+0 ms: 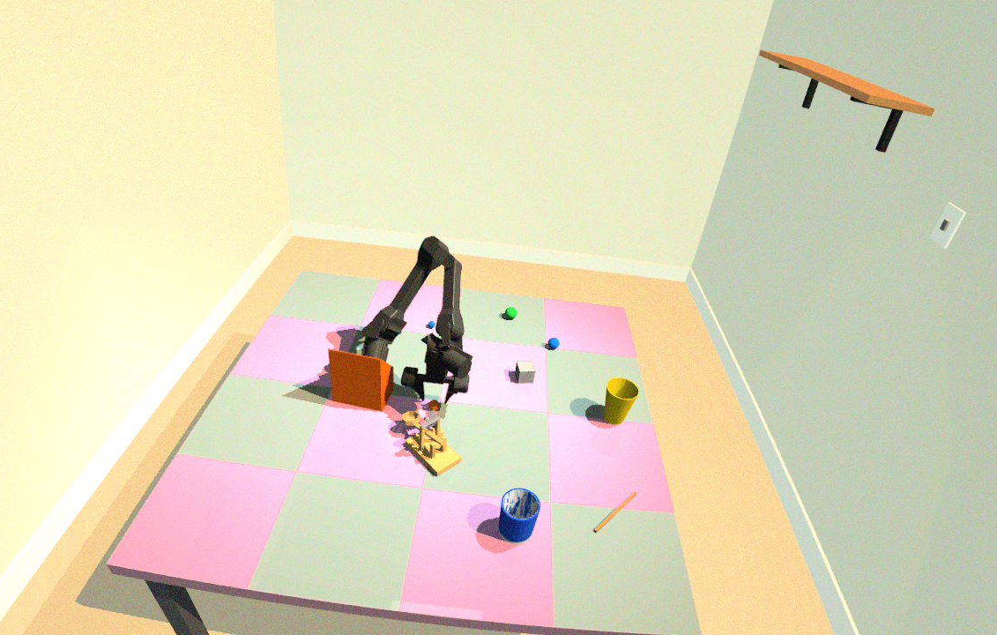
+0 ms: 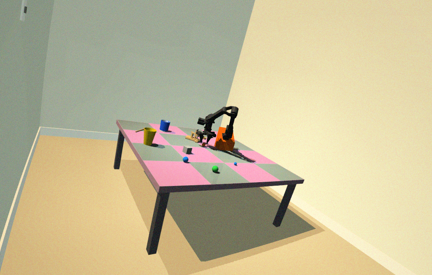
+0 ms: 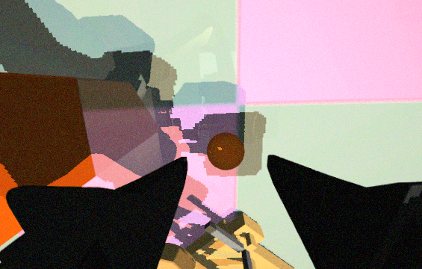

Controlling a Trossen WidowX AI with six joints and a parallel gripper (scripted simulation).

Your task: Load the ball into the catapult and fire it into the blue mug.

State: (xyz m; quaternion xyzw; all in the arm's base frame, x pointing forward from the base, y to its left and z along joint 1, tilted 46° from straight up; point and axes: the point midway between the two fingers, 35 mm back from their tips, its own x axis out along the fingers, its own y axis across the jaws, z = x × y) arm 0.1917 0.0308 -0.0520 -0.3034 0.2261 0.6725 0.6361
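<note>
The orange ball lies 20 mm below my gripper tip. From my gripper tip the other things lie so: grey cube: 240 mm ahead, 220 mm to the left, 10 mm below; blue ball: 320 mm ahead, 410 mm to the left, 10 mm below; blue mug: 290 mm ahead, 340 mm to the right.
</note>
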